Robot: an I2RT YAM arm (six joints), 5 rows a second.
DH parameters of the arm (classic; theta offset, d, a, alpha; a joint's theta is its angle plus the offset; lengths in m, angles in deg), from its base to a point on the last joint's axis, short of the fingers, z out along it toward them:
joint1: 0 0.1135 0.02 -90
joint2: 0 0 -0.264 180
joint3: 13.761 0 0.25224 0
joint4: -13.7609 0 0.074 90
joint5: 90 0 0 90
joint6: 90 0.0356 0 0
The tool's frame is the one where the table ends.
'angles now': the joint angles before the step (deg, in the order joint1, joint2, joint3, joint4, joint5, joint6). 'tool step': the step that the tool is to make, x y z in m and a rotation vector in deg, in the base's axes. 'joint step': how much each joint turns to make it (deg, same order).
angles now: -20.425 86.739 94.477 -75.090 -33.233 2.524
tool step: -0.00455 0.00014 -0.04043 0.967 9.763 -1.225
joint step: -0.001 0.131 -8.067 -1.049 2.754 0.459
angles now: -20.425 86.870 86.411 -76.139 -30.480 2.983
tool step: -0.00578 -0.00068 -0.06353 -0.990 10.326 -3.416
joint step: 0.022 0.481 -13.224 5.771 5.028 2.995
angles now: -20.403 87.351 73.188 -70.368 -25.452 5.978
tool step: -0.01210 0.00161 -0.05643 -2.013 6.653 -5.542
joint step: -0.022 0.131 -12.459 9.288 4.568 5.682
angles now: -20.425 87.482 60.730 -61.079 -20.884 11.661
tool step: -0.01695 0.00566 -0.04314 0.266 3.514 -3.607
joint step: 0.000 0.001 -10.251 8.196 1.049 3.825
